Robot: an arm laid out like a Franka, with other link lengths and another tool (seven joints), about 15 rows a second.
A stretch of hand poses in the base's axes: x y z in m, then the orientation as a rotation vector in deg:
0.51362 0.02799 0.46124 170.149 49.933 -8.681
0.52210 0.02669 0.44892 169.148 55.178 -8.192
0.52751 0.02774 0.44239 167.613 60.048 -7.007
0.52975 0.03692 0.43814 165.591 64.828 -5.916
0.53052 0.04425 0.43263 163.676 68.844 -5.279
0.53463 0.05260 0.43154 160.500 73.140 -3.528
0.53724 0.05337 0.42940 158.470 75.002 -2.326
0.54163 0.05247 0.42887 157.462 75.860 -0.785
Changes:
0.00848 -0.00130 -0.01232 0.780 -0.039 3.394
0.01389 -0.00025 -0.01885 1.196 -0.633 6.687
0.01613 0.00893 -0.02310 1.277 -1.250 10.048
0.01690 0.01626 -0.02861 1.227 -1.610 12.930
0.02101 0.02461 -0.02970 0.484 -2.897 16.382
0.02362 0.02538 -0.03184 -0.276 -3.878 18.104
0.02801 0.02448 -0.03237 -0.497 -4.971 18.943

